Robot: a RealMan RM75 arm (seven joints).
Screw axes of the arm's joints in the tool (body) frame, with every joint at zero. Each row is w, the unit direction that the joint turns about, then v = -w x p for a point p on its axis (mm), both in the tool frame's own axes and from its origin. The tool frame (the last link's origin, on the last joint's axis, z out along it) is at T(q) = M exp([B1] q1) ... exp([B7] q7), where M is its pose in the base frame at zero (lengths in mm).
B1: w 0 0 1 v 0 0 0
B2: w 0 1 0 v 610 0 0
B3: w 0 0 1 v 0 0 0
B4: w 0 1 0 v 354 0 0
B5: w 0 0 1 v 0 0 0
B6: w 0 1 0 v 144 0 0
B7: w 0 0 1 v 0 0 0
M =
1 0 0 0
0 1 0 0
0 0 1 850.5
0 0 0 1
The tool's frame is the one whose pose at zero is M.
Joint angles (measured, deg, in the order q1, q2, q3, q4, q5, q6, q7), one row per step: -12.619, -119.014, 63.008, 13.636, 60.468, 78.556, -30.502; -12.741, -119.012, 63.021, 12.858, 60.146, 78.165, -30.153; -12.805, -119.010, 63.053, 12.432, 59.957, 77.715, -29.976; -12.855, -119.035, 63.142, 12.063, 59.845, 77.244, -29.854; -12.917, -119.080, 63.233, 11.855, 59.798, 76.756, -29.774; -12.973, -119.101, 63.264, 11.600, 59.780, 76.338, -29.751; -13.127, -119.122, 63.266, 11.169, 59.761, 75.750, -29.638; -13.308, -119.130, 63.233, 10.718, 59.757, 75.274, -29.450; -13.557, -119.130, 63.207, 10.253, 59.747, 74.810, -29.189; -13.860, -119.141, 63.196, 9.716, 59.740, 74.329, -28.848
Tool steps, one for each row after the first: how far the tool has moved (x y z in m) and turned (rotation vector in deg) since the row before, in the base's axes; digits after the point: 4 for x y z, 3 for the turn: -0.0018, -0.0010, -0.0016, -0.062, 0.102, 0.747; -0.0015, -0.0005, -0.0011, -0.080, 0.182, 0.604; -0.0013, -0.0006, -0.0014, -0.195, 0.187, 0.561; -0.0009, -0.0001, -0.0013, -0.190, 0.226, 0.431; -0.0011, -0.0003, -0.0011, -0.195, 0.149, 0.462; -0.0014, -0.0002, -0.0016, -0.257, 0.254, 0.606; -0.0011, -0.0001, -0.0015, -0.214, 0.256, 0.474; -0.0008, 0.0002, -0.0014, -0.201, 0.311, 0.366; -0.0007, 0.0003, -0.0017, -0.241, 0.357, 0.329
